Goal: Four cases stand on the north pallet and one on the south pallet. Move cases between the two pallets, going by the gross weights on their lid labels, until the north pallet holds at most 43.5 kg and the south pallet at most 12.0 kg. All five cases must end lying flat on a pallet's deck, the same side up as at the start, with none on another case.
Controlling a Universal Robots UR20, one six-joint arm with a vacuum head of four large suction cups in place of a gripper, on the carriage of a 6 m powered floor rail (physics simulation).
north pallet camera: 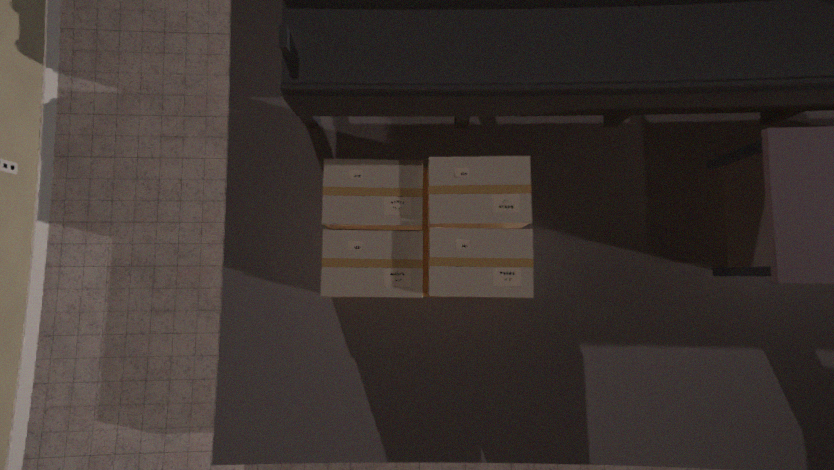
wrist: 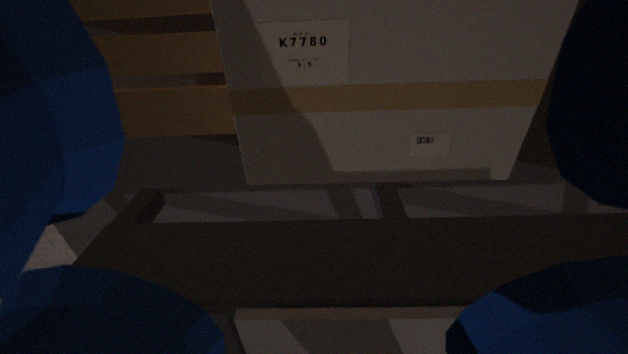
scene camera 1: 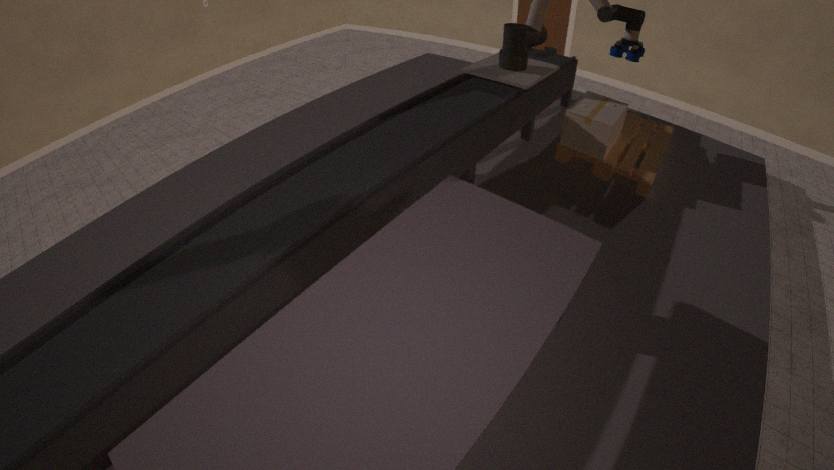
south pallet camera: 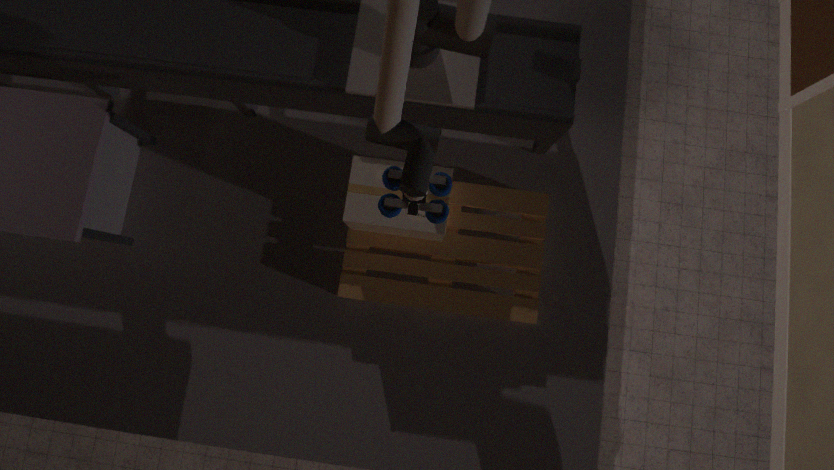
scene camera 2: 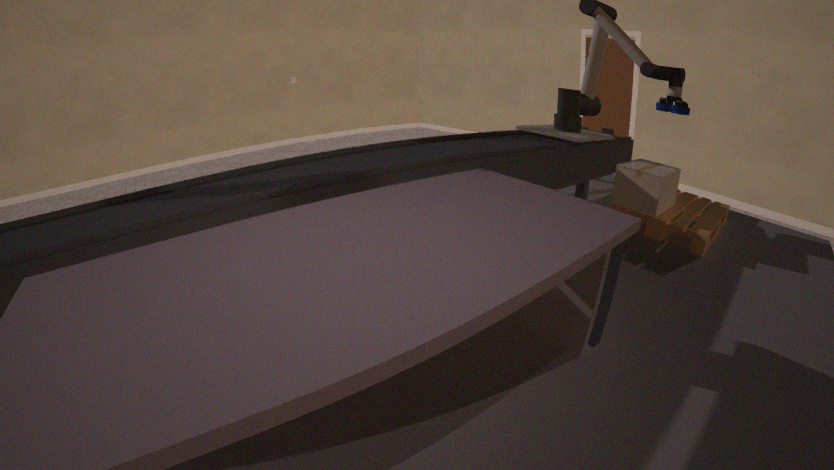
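Where they show: hand, its tool point: [wrist: 331, 242]; arm's base, origin of its link: [scene camera 1: 512, 66] [south pallet camera: 417, 47] [scene camera 2: 567, 130].
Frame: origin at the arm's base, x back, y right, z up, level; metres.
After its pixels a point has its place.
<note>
Four white taped cases [north pallet camera: 344, 207] {x -0.891, y 5.673, z -0.174 m} [north pallet camera: 455, 207] {x -0.898, y 5.054, z -0.129 m} [north pallet camera: 344, 280] {x -1.298, y 5.668, z -0.186 m} [north pallet camera: 455, 280] {x -1.298, y 5.057, z -0.131 m} lie flat in two rows on the north pallet [north pallet camera: 425, 233] {x -1.013, y 5.214, z -0.425 m}; their lid labels are too small to read. One white case [scene camera 1: 595, 122] {x -0.854, y 0.276, z -0.143 m} [scene camera 2: 646, 186] {x -0.874, y 0.277, z -0.226 m} [south pallet camera: 364, 207] {x -0.896, y 0.168, z -0.128 m} [wrist: 400, 50] {x -0.876, y 0.014, z -0.128 m} lies flat at the rail-side corner of the south pallet [scene camera 2: 709, 216] {x -1.311, y -0.263, z -0.426 m} [south pallet camera: 496, 251] {x -1.001, y -0.623, z -0.426 m} [wrist: 165, 55] {x -0.836, y -0.536, z -0.426 m}. In the wrist view its label reads K7780, with a blurred weight figure that looks like 5.5. My suction gripper [scene camera 1: 627, 51] [scene camera 2: 672, 106] [south pallet camera: 414, 194] {x -0.894, y -0.114, z 0.309 m} hangs well above this case, cups down, apart from it and holding nothing.
The long floor rail [scene camera 1: 350, 204] [scene camera 2: 408, 157] [north pallet camera: 525, 52] runs behind both pallets, with the arm's carriage plate [scene camera 1: 490, 68] {x 0.115, y 0.183, z 0.000 m} [scene camera 2: 583, 135] {x -0.215, y 0.102, z 0.000 m} at its south end. A large pinkish table [scene camera 1: 408, 291] {x -0.804, y 2.337, z -0.040 m} [scene camera 2: 350, 262] {x -0.967, y 2.586, z -0.040 m} [north pallet camera: 811, 204] {x -0.902, y 3.268, z -0.040 m} [south pallet camera: 46, 163] {x -0.903, y 1.910, z -0.040 m} stands between the pallets.
</note>
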